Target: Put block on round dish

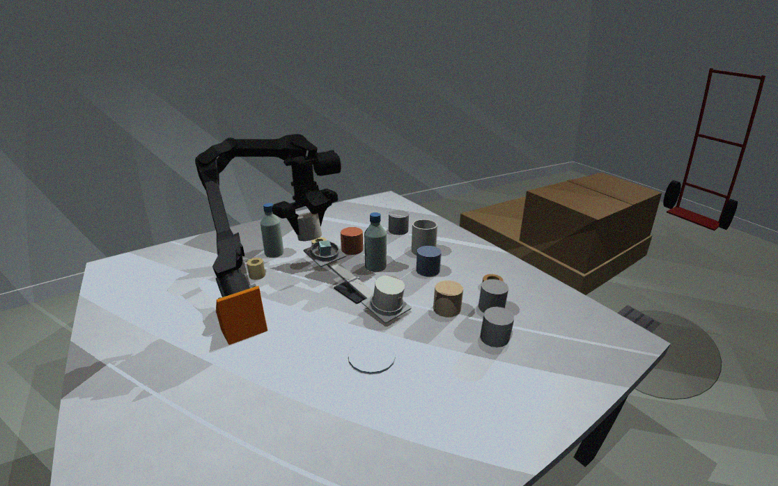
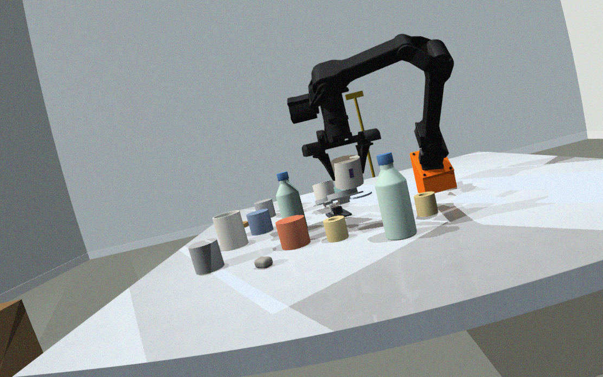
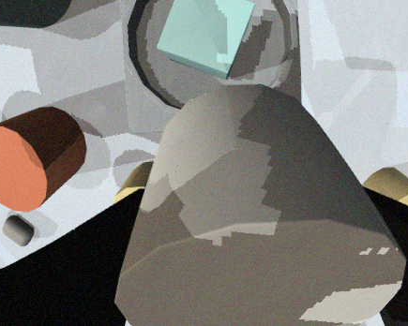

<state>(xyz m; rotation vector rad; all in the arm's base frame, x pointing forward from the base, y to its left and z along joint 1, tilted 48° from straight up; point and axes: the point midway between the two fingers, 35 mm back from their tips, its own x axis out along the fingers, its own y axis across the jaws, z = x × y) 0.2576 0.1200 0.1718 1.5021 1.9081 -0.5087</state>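
The teal block is 5 cm to the right of my gripper tip, 4 cm below it and 3 cm ahead of it. Also, from my gripper tip: cream cup: 32 cm to the right, 10 cm ahead, 6 cm below; then round dish: 43 cm to the right, 12 cm below, 1 cm behind.
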